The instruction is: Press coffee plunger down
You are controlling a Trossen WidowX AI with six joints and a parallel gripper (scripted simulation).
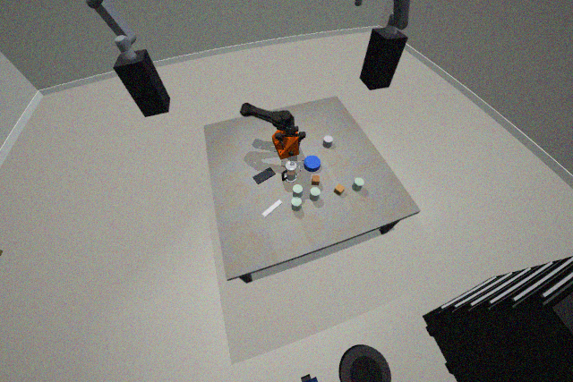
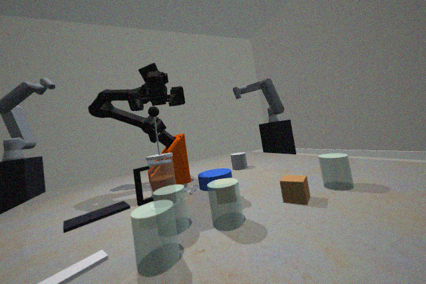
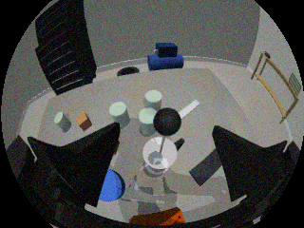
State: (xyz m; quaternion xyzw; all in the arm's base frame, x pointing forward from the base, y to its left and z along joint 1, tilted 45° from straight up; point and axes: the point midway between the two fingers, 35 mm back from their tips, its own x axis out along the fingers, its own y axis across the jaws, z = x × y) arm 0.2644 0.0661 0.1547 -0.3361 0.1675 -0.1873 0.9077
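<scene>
The coffee press is 16 cm below my gripper tip, 2 cm to the right of it and 2 cm ahead of it. The rest, counted from my gripper tip: dark flat slab 29 cm below, 19 cm to the right, 5 cm behind; then blue disc 27 cm below, 18 cm to the left, 4 cm behind; then white bar 29 cm below, 22 cm ahead, 19 cm to the right.
</scene>
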